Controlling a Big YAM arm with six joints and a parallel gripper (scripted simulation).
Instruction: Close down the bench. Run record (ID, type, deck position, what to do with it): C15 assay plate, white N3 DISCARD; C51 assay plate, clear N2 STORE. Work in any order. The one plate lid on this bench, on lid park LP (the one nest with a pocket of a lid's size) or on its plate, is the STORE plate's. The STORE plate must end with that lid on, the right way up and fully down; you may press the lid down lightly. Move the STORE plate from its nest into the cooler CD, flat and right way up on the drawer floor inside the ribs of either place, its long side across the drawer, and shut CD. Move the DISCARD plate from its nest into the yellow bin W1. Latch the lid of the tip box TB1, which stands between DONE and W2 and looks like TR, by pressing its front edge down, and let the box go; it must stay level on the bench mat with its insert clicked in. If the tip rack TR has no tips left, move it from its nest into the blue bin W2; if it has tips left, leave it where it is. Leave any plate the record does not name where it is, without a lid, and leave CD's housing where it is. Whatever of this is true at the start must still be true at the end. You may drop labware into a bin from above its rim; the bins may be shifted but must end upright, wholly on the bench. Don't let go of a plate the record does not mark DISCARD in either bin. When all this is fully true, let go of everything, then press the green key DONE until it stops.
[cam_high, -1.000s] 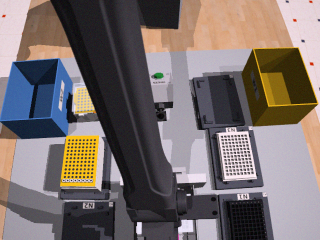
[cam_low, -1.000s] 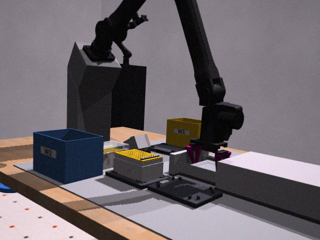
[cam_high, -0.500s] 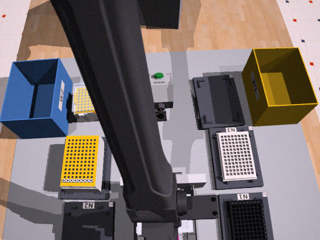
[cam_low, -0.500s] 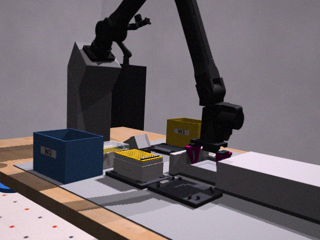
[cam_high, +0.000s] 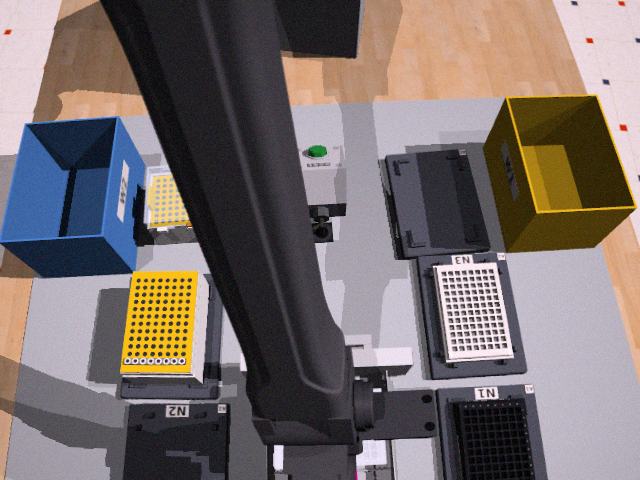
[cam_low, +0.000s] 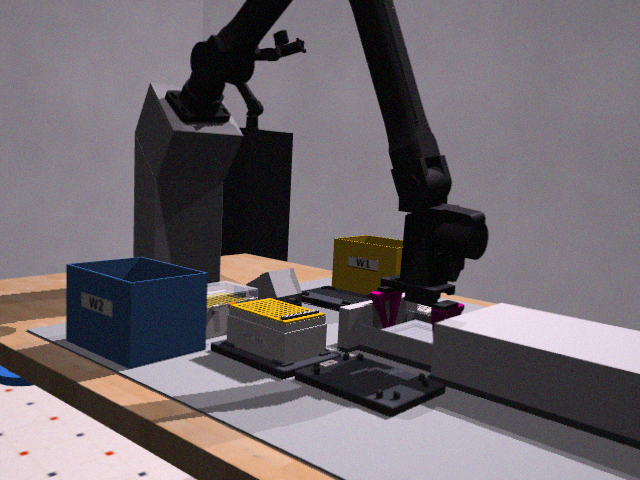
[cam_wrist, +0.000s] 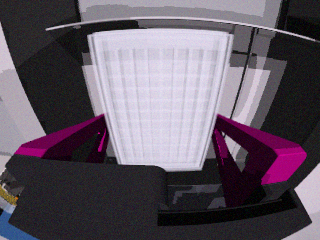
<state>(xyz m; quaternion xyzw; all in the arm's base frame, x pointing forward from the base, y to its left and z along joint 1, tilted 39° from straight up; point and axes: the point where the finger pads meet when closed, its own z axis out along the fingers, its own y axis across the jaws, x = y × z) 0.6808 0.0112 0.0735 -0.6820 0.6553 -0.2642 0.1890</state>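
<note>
Right now the clear plate is 10 mm to the left of my hand. Also, from my hand: plate lid: 10 mm to the left; then cooler drawer: 40 mm ahead, 10 mm to the left; then nest N2: 180 mm to the right, 50 mm ahead, 20 mm below.
</note>
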